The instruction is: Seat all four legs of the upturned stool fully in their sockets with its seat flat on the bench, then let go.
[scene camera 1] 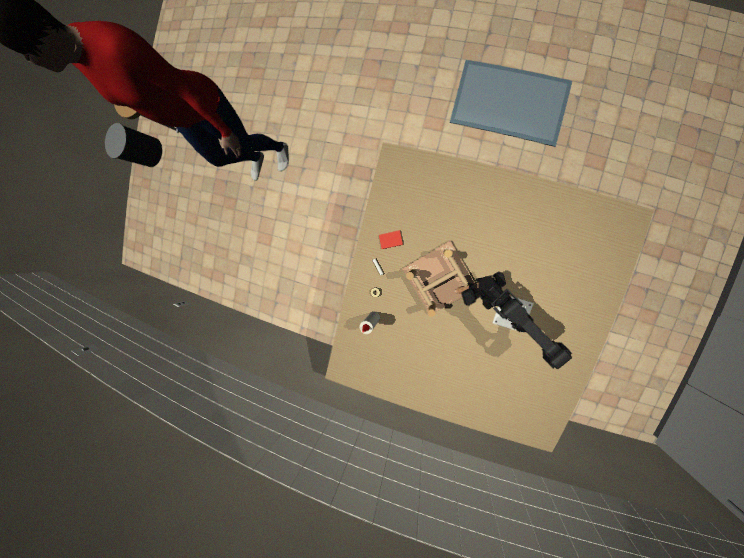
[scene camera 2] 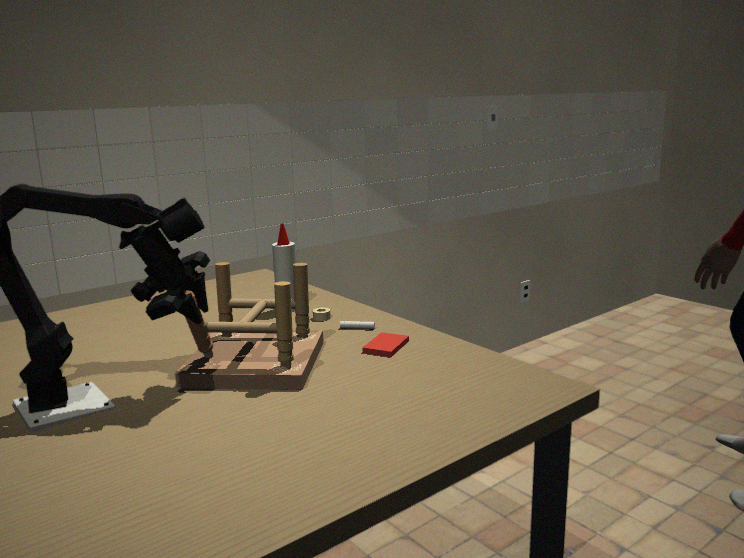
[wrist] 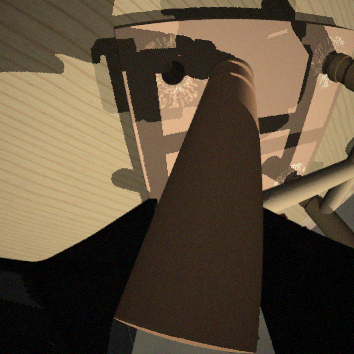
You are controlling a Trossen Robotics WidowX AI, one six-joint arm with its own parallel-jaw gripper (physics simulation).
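Places are measured from the arm's base along level axes (x ahead, y left, z up), in centimetres.
Pixels of known places: gripper, fingertip midpoint: (scene camera 1: 472, 281) (scene camera 2: 203, 317) (wrist: 196, 207); arm's base, link origin: (scene camera 2: 47, 403).
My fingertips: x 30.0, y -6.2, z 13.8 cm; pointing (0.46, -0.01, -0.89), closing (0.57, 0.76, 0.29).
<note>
Ahead of a thing's pixels: the offset from my fingertips to its top centre. "*": to the spot under its first point. Level surfaces: height alone.
The stool's seat (scene camera 1: 427, 264) (scene camera 2: 240, 381) (wrist: 280, 60) lies upturned on the bench {dz -14.6 cm} (scene camera 1: 510, 198) (scene camera 2: 384, 432), looking flat. My gripper (scene camera 1: 471, 287) (scene camera 2: 190, 305) (wrist: 196, 207) is shut on the near-side leg (scene camera 2: 203, 342) (wrist: 215, 175). That leg is tilted, and its foot stands beside the dark open socket {* dy +3.5, dx +0.1, dz -13.6 cm} (wrist: 173, 72) in the wrist view, not in it. The front leg {* dy -7.9, dx +14.0, dz -0.5 cm} (scene camera 2: 283, 318), the back left leg {* dy +17.1, dx +9.0, dz -0.4 cm} (scene camera 2: 223, 291) and the back right leg {* dy +7.2, dx +23.7, dz -1.0 cm} (scene camera 2: 300, 294) stand about upright at the other corners, joined by stretchers {* dy -3.1, dx +7.7, dz -2.7 cm} (scene camera 2: 246, 327); how deep they sit cannot be told.
Past the stool lie a red block {dy -0.6, dx +41.1, dz -13.3 cm} (scene camera 1: 390, 239) (scene camera 2: 385, 344), a white rod {dy +14.2, dx +41.2, dz -12.8 cm} (scene camera 1: 378, 266) (scene camera 2: 356, 324) and a yellowish ring {dy +26.3, dx +36.8, dz -12.4 cm} (scene camera 1: 370, 293) (scene camera 2: 314, 317). A white cylinder with a red cone {dy +38.7, dx +32.0, dz +9.3 cm} (scene camera 1: 365, 327) (scene camera 2: 283, 258) stands behind the stool. A person (scene camera 1: 138, 78) stands off the bench.
</note>
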